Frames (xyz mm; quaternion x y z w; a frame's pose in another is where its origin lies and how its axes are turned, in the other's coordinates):
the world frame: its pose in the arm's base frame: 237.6 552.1 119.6 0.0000 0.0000 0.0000 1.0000
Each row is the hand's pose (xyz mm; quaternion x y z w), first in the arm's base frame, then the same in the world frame.
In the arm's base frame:
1: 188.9 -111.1 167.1 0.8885 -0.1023 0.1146 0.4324
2: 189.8 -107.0 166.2 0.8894 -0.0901 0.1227 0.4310
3: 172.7 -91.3 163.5 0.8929 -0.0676 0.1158 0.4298
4: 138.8 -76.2 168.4 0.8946 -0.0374 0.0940 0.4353
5: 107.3 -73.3 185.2 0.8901 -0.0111 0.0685 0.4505
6: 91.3 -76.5 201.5 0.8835 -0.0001 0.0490 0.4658
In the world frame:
1: -48.7 -663.2 47.5 0.8885 -0.1023 0.1146 0.4324
2: -47.8 -659.1 46.6 0.8894 -0.0901 0.1227 0.4310
3: -64.9 -643.4 43.9 0.8929 -0.0676 0.1158 0.4298
4: -98.8 -628.3 48.8 0.8946 -0.0374 0.0940 0.4353
5: -130.3 -625.4 65.6 0.8901 -0.0111 0.0685 0.4505
6: -146.3 -628.6 81.9 0.8835 -0.0001 0.0490 0.4658

